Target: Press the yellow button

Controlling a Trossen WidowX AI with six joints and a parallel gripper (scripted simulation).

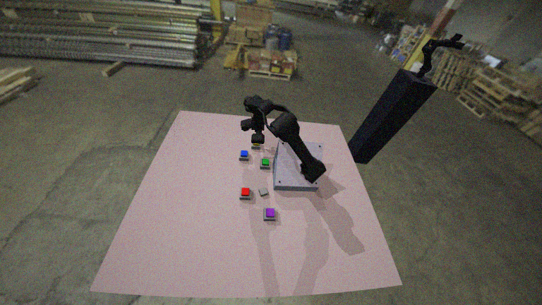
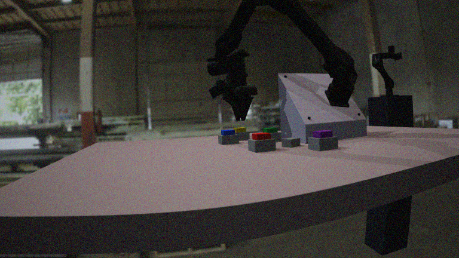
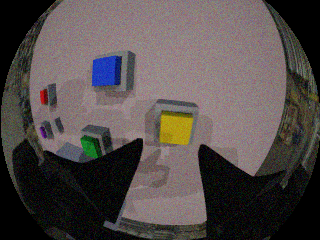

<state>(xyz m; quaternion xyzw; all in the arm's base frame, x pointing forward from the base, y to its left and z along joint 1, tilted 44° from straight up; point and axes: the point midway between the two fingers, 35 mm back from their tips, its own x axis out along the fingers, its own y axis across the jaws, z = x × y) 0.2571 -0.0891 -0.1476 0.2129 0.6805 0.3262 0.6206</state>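
The yellow button is 30 mm below my gripper tip. The rest, counted from my gripper tip: blue button 50 mm ahead, 90 mm to the left, 30 mm below; small grey block 70 mm behind, 270 mm to the left, 50 mm below; green button 60 mm behind, 120 mm to the left, 30 mm below.
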